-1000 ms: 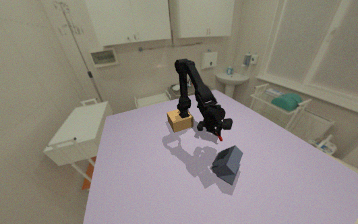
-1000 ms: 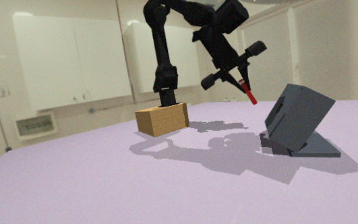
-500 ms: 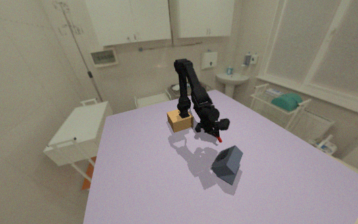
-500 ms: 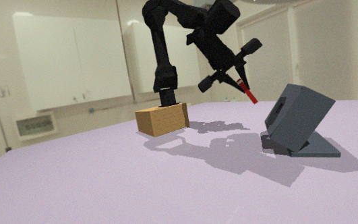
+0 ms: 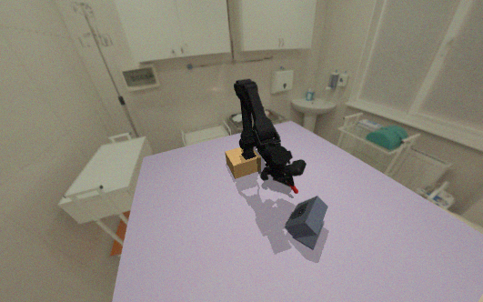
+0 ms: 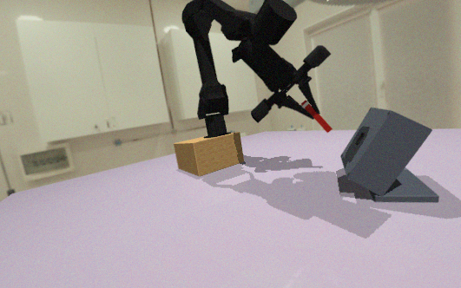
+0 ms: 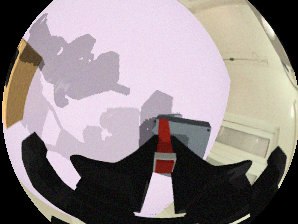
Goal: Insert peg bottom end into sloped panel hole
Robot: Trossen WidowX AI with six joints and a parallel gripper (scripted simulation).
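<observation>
Now: the dark grey sloped panel 110 mm ahead of my gripper tip, 60 mm below it and 10 mm to the right of it. The rest, counted from my gripper tip: red peg (10 mm to the right, 10 mm behind, 10 mm above).
</observation>
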